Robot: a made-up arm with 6 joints. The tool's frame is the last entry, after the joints. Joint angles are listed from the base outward.
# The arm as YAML. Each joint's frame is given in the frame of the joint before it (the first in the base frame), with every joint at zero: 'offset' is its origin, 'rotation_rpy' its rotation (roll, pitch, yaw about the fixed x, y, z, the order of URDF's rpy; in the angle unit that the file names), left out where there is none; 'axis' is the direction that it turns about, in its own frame. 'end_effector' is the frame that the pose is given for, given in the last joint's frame.
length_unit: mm
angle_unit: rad
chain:
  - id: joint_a
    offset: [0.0, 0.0, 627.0]
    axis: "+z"
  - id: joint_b
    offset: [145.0, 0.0, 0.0]
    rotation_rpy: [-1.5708, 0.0, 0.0]
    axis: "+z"
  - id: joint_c
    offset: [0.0, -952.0, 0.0]
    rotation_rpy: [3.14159, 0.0, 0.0]
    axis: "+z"
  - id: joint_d
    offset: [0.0, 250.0, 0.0]
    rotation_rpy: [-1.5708, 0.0, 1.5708]
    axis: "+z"
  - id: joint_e
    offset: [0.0, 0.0, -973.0]
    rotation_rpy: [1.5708, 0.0, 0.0]
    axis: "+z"
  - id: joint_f
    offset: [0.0, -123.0, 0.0]
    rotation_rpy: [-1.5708, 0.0, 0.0]
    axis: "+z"
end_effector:
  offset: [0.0, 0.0, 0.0]
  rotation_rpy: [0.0, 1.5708, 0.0]
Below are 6 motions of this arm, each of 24 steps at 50 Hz.
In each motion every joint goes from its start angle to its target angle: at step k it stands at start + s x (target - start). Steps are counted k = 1, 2, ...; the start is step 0. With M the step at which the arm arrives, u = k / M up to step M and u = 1 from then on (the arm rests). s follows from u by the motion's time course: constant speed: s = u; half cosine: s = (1 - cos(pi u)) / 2; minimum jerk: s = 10 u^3 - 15 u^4 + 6 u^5.
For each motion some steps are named. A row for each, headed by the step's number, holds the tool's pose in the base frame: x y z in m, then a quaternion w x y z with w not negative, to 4 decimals.
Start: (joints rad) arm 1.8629 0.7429 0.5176 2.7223 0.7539 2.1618
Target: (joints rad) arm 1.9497 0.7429 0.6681 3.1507 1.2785 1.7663
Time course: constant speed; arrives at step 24
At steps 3, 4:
3: -0.5849 1.7633 1.2740 0.5441 -0.0211 0.7262 0.4197
4: -0.5898 1.7595 1.2789 0.5482 -0.0284 0.7260 0.4143

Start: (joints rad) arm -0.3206 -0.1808 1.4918 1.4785 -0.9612 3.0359
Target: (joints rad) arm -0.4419 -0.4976 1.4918 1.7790 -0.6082 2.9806
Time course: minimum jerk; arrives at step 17
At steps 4, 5, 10, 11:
4: -0.4381 0.0467 2.5645 0.1845 0.5691 -0.7493 0.2840
5: -0.4779 0.0662 2.5539 0.1900 0.5531 -0.7550 0.2966
10: -0.7592 0.2334 2.4416 0.2346 0.4237 -0.7901 0.3758
11: -0.8088 0.2693 2.4136 0.2436 0.3974 -0.7953 0.3877

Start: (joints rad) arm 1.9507 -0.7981 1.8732 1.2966 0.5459 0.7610
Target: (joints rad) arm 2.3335 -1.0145 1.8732 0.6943 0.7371 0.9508
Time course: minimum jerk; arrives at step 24
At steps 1, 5, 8, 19, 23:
1: 0.5437 -1.5262 1.5415 0.5735 0.3036 -0.5214 -0.5541
5: 0.5854 -1.5246 1.5143 0.5714 0.3254 -0.5131 -0.5517
8: 0.6812 -1.5151 1.4513 0.5659 0.3742 -0.4911 -0.5464
19: 1.1476 -1.3430 1.1233 0.5257 0.5885 -0.3221 -0.5231
23: 1.1857 -1.3180 1.0938 0.5212 0.6042 -0.3031 -0.5209

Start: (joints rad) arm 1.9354 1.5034 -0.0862 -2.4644 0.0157 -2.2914
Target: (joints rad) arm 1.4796 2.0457 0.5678 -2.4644 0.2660 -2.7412
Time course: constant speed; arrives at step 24
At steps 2, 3, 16, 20, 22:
2: -0.4250 1.2633 -0.4501 0.0982 0.7123 0.0752 -0.6909
3: -0.4014 1.2755 -0.4704 0.0857 0.7162 0.0612 -0.6899
16: -0.0679 1.3476 -0.7283 0.0785 -0.7438 0.1223 0.6524
20: 0.0375 1.3362 -0.8030 0.1284 -0.7433 0.1782 0.6319
22: 0.0893 1.3247 -0.8392 0.1530 -0.7414 0.2058 0.6201

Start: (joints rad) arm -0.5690 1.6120 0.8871 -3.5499 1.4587 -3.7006
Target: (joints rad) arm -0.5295 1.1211 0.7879 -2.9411 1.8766 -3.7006
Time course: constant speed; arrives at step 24
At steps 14, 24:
14: 1.6878 -1.0179 0.5151 0.3520 0.3728 0.7889 -0.3387
24: 1.6548 -0.9955 0.8623 0.3520 0.2710 0.7919 -0.4190

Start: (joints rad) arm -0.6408 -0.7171 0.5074 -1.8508 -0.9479 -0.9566
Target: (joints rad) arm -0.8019 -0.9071 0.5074 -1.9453 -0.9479 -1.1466
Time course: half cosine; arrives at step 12
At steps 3, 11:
3: -0.2860 0.3454 2.4064 0.5477 0.6509 0.0490 0.5234
11: -0.4352 0.5808 2.2929 0.5452 0.6358 0.0617 0.5428

